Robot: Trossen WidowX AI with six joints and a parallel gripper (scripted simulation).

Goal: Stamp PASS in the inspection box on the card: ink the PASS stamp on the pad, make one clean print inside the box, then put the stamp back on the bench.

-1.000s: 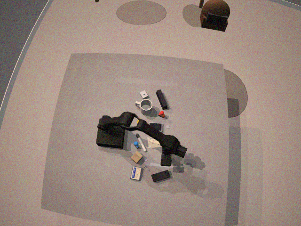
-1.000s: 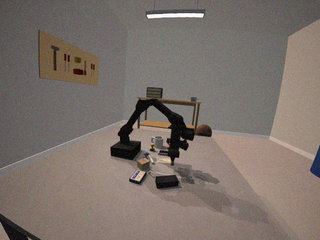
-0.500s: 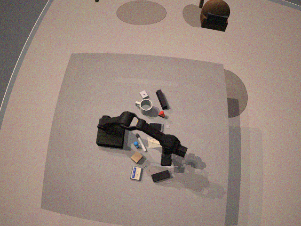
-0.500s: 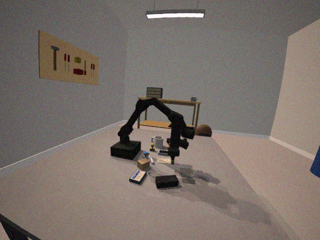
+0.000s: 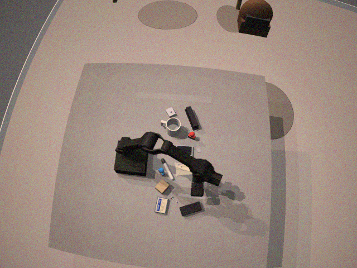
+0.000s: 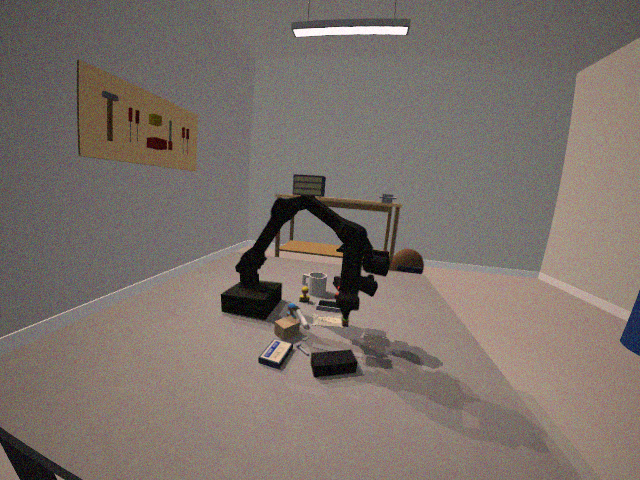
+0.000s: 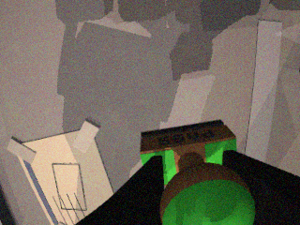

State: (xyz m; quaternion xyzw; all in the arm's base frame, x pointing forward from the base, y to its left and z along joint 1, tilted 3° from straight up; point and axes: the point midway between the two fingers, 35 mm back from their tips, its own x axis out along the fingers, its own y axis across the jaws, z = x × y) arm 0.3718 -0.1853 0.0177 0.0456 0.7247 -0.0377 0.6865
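Right now my gripper tip is 5 cm past the dark ink pad, 20 cm to the right of it and 7 cm above it. Also, from my gripper tip: black box 3 cm behind, 14 cm to the right, 6 cm below; inspection card 5 cm behind, 10 cm to the left, 8 cm below; cardboard cube 18 cm behind, 1 cm to the right, 5 cm below.
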